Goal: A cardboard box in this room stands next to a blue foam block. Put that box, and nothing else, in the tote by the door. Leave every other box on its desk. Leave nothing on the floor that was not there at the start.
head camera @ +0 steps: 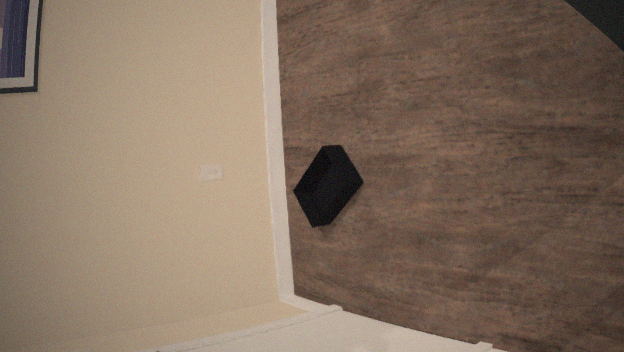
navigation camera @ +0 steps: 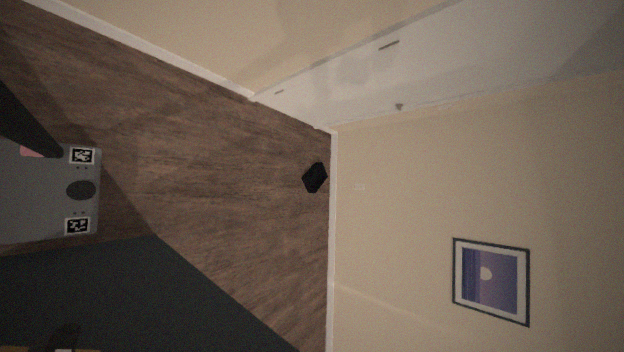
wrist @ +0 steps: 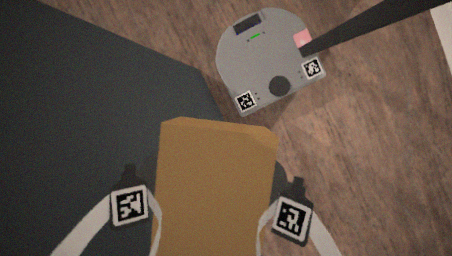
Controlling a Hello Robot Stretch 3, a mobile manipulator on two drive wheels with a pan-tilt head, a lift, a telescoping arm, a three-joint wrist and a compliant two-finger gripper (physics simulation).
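The cardboard box is between the two fingers of my gripper, which is shut on it. The box hides part of the dark tabletop and floor below. At the bottom left of the navigation view, a finger and a sliver of tan box show at the edge. The black tote stands on the floor close to the wall, near the corner by the white door. It is well apart from the gripper. The blue foam block does not show.
A dark grey tabletop lies beside my round-backed base. My dark mast rises from the base. A framed picture hangs on the wall. A white object shows at the right edge of the wrist view.
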